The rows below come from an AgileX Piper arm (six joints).
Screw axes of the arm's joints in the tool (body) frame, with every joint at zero. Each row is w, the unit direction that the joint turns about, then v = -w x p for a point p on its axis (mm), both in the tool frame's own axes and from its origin. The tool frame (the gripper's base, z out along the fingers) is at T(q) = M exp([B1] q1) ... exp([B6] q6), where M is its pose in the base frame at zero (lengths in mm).
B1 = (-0.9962, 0, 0.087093, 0, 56.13, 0)
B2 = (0, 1, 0, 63.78, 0, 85.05)
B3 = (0, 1, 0, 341.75, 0, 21.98)
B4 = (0, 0, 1, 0, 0, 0)
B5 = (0, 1, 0, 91, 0, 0)
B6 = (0, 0, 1, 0, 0, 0)
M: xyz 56.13 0 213.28 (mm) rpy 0 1.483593 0 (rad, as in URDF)
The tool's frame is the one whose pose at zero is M.
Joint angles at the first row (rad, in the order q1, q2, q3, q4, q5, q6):
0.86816 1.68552 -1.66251 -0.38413 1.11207 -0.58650
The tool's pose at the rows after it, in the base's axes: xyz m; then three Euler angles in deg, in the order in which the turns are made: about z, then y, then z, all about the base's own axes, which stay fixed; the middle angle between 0 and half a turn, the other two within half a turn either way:
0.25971 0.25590 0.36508 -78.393 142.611 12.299
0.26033 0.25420 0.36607 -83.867 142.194 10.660
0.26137 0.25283 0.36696 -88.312 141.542 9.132
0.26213 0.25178 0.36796 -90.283 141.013 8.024
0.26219 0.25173 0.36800 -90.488 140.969 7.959
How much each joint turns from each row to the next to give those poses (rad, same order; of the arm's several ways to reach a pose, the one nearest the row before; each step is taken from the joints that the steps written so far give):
0.00241 -0.00088 0.00018 -0.03823 0.01569 -0.04260
0.00001 -0.00088 -0.00122 -0.01914 0.00856 -0.06553
-0.00003 0.00000 -0.00101 -0.02148 0.00446 -0.04802
0.00001 -0.00002 -0.00189 -0.01613 0.00408 -0.01340
0.00002 0.00002 0.00001 -0.00116 0.00000 -0.00220

